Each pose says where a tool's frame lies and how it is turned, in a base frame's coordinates. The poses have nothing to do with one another.
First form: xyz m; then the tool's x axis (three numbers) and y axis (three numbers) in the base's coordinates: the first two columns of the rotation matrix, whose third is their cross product.
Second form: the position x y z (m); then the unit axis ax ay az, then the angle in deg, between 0 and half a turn. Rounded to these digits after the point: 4 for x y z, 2 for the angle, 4 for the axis.
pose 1, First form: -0.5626 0.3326 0.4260 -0.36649 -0.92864 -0.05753 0.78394 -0.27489 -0.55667
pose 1, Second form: -0.5626 0.3326 0.4260 -0.1683 0.3057 -0.9371 113.97
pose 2, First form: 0.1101 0.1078 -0.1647 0.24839 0.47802 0.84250 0.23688 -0.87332 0.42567
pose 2, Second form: 0.1101 0.1078 -0.1647 0.7874 0.2296 0.5722 167.84
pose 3, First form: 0.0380 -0.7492 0.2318 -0.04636 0.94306 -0.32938 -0.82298 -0.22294 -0.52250
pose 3, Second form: 0.0380 -0.7492 0.2318 -0.3964 -0.1220 0.9099 103.97
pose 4, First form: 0.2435 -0.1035 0.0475 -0.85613 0.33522 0.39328 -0.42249 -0.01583 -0.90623
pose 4, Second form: 0.2435 -0.1035 0.0475 0.0349 -0.6733 0.7385 149.14
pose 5, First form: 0.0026 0.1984 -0.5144 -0.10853 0.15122 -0.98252 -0.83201 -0.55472 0.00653
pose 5, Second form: 0.0026 0.1984 -0.5144 -0.6020 0.3252 0.7293 137.61
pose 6, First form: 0.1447 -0.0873 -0.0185 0.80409 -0.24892 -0.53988 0.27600 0.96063 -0.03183
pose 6, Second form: 0.1447 -0.0873 -0.0185 0.0768 0.8945 -0.4403 36.59
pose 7, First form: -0.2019 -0.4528 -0.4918 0.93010 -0.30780 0.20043 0.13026 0.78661 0.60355
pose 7, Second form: -0.2019 -0.4528 -0.4918 0.8525 -0.4071 -0.3279 41.91
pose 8, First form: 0.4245 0.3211 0.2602 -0.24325 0.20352 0.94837 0.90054 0.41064 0.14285
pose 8, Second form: 0.4245 0.3211 0.2602 -0.4494 -0.7885 -0.4199 123.91
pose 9, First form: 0.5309 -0.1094 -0.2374 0.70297 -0.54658 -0.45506 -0.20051 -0.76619 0.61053
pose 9, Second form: 0.5309 -0.1094 -0.2374 0.9165 -0.2196 -0.3344 148.84
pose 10, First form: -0.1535 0.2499 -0.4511 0.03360 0.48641 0.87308 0.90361 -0.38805 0.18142
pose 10, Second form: -0.1535 0.2499 -0.4511 -0.7016 -0.5204 -0.4867 154.62
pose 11, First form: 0.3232 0.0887 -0.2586 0.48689 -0.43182 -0.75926 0.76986 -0.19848 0.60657
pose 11, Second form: 0.3232 0.0887 -0.2586 0.7652 0.1784 -0.6186 103.76
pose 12, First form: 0.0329 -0.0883 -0.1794 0.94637 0.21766 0.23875 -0.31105 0.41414 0.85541
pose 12, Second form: 0.0329 -0.0883 -0.1794 0.9535 -0.0830 0.2898 65.79
